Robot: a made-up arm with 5 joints.
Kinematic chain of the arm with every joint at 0, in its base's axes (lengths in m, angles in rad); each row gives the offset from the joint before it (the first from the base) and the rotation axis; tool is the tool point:
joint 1: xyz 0 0 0.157 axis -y
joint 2: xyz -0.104 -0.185 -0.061 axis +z
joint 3: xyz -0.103 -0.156 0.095 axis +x
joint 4: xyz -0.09 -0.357 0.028 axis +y
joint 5: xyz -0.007 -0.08 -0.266 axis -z
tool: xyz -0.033 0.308 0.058
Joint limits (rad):
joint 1: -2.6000..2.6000
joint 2: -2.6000..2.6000
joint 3: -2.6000..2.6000
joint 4: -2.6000..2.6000
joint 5: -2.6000..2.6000
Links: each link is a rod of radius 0.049 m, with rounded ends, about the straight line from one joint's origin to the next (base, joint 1, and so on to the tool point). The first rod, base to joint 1, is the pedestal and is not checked.
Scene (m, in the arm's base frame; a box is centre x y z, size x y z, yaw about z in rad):
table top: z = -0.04
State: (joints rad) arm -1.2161 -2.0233 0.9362 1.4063 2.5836
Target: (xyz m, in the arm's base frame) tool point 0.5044 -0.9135 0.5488
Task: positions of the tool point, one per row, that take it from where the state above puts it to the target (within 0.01 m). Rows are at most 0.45 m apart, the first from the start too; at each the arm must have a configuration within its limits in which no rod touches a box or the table.
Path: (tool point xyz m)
1: -0.6467 0.2513 0.6301
2: -0.4452 0.0778 0.9560
3: -0.1418 -0.1695 1.1251
4: 0.1758 -0.4491 1.0954
5: 0.4135 -0.7124 0.8815
6: 0.5044 -0.9135 0.5488

